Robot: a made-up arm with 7 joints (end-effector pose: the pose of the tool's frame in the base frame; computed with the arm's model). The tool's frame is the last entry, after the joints. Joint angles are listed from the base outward.
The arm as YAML. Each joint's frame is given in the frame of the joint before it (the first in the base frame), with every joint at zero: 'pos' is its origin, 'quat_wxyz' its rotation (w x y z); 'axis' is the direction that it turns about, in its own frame. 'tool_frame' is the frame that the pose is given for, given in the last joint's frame.
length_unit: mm
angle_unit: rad
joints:
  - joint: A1
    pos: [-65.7, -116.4, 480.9]
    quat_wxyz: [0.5, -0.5, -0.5, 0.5]
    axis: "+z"
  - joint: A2
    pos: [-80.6, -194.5, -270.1]
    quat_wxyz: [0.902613, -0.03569, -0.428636, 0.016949]
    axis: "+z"
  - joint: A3
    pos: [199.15, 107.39, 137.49]
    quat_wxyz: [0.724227, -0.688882, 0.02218, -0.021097]
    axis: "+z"
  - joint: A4
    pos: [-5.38, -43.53, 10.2]
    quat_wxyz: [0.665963, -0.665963, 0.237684, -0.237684]
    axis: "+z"
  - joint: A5
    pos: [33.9, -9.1, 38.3]
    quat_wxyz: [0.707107, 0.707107, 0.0, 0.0]
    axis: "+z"
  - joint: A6
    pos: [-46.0, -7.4, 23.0]
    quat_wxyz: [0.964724, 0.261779, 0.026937, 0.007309]
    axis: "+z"
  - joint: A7
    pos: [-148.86, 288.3, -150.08]
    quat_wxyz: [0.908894, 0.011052, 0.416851, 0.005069]
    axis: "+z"
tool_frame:
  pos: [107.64, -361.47, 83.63]
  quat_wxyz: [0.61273, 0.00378, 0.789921, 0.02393]
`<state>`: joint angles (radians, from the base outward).
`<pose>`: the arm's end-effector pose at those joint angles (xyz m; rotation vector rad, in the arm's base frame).
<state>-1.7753 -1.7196 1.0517 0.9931 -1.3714 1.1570 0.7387</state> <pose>0.4155 -0.3967 0.2149 1.0837 1.1018 1.5717</pose>
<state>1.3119 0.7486 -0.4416 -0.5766 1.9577 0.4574 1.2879</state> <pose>0.1590 0.2556 0.6549 -1.1216 -1.2172 -2.5178</pose>
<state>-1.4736 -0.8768 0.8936 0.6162 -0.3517 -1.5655 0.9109</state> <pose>0.2158 -0.5738 0.2761 1.9292 -0.4266 0.8683</pose>
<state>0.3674 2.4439 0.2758 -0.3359 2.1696 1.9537 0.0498</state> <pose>0.1862 -0.3738 0.6425 2.4833 -0.2070 -1.8496</pose>
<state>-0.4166 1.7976 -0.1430 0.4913 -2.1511 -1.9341 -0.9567</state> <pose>0.1832 -0.6123 0.2087 0.4931 -2.4906 -1.2709</pose>
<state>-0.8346 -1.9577 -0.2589 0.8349 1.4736 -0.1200 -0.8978</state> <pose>-0.1408 -0.5364 0.4235 0.9916 1.8943 1.0982</pose>
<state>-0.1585 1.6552 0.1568 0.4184 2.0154 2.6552 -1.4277</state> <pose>0.3098 -0.1988 0.1161 0.6737 0.4119 1.7075</pose>
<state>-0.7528 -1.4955 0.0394 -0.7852 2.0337 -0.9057 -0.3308</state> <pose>-0.1370 -0.5217 0.5431 1.1677 1.2779 -0.8205</pose>
